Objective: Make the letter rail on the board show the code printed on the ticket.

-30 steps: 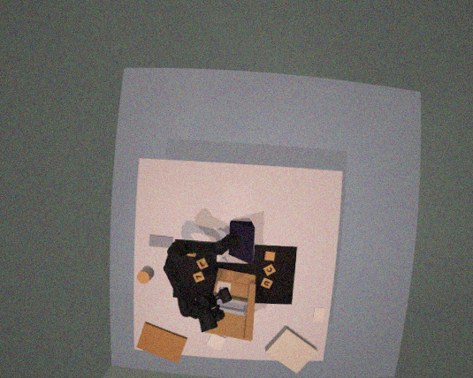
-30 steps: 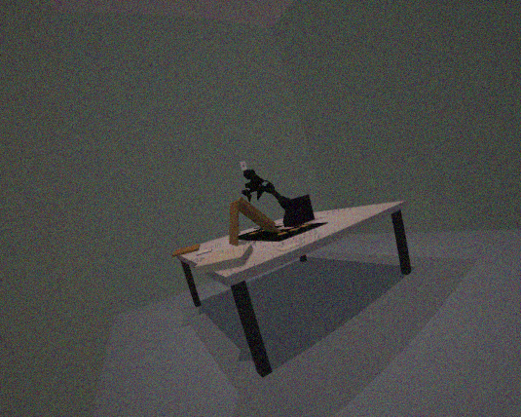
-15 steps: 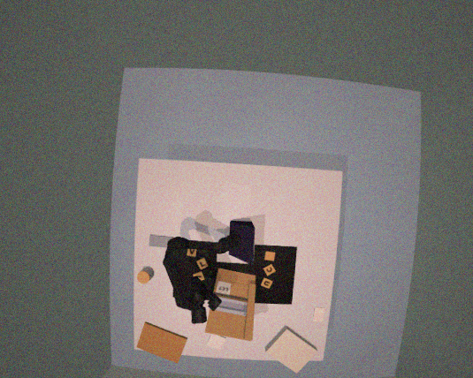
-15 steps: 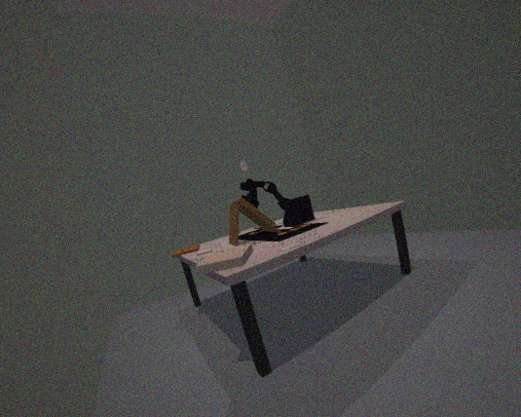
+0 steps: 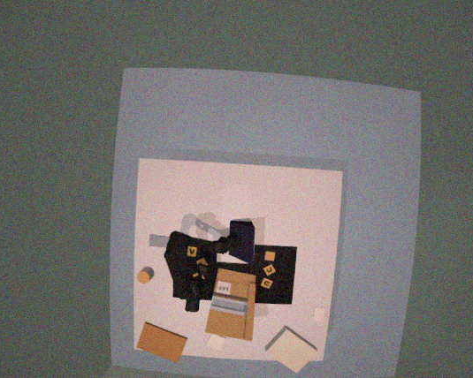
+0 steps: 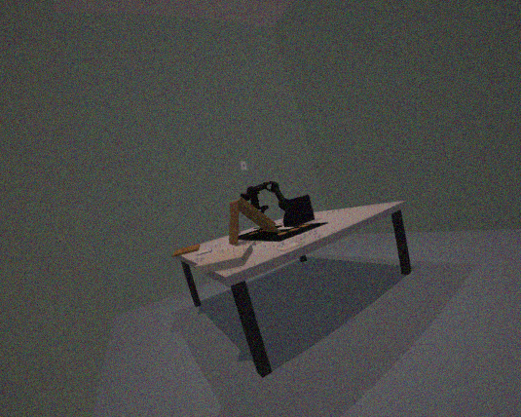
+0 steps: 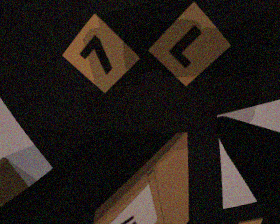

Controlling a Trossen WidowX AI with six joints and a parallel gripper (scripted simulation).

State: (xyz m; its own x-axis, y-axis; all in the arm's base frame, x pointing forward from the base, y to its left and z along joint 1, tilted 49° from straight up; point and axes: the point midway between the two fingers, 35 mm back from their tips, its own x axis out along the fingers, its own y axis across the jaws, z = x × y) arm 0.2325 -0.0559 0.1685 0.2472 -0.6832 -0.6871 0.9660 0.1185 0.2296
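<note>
My gripper tip is now 9 cm above the letter tile, 4 cm past it and 3 cm to the left of it. The rest, counted from my gripper tip: white ticket: 13 cm to the left, 5 cm ahead; then grey block: 31 cm to the right, 14 cm behind, 10 cm below; then black mat: 18 cm to the left, 10 cm below, 4 cm behind.
</note>
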